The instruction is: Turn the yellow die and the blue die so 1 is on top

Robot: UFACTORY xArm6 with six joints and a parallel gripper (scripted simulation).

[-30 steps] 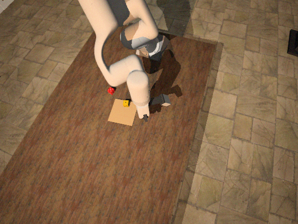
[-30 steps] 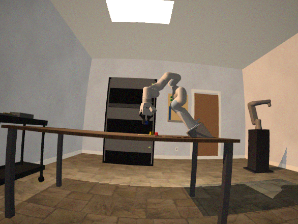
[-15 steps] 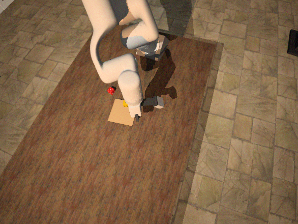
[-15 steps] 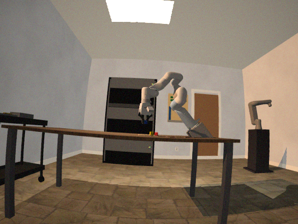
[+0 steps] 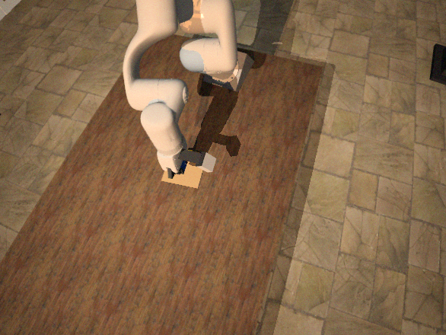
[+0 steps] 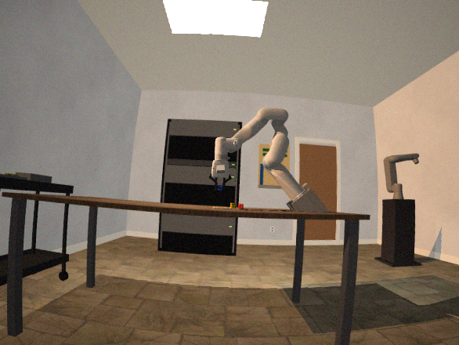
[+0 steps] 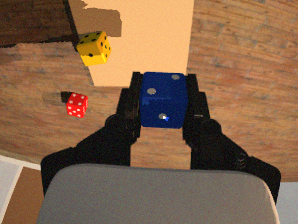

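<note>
My hand is 4 cm past the tan mat, 3 cm to the left of it and 12 cm above it. From my hand the other things lie so: yellow die: 8 cm behind, 3 cm to the right, 10 cm below; then red die: 12 cm behind, 16 cm to the right, 11 cm below; then blue die: 1 cm below.
</note>
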